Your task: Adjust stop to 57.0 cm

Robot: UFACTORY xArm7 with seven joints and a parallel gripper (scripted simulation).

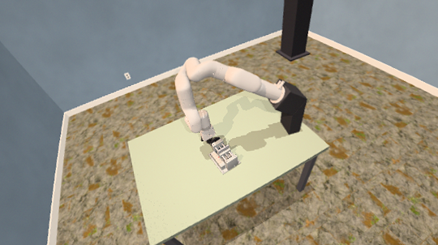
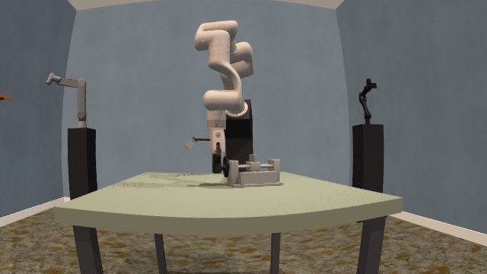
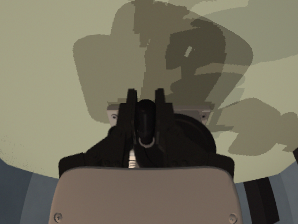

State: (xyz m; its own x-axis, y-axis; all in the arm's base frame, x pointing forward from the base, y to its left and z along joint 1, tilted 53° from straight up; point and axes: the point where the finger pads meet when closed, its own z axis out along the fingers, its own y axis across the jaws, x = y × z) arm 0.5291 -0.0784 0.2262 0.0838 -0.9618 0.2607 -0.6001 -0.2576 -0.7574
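My gripper is now 1 cm past the black handwheel and 2 cm to the right of it. From my hand the other things lie so: grey stop block (4 cm behind, 15 cm to the left, 2 cm above).
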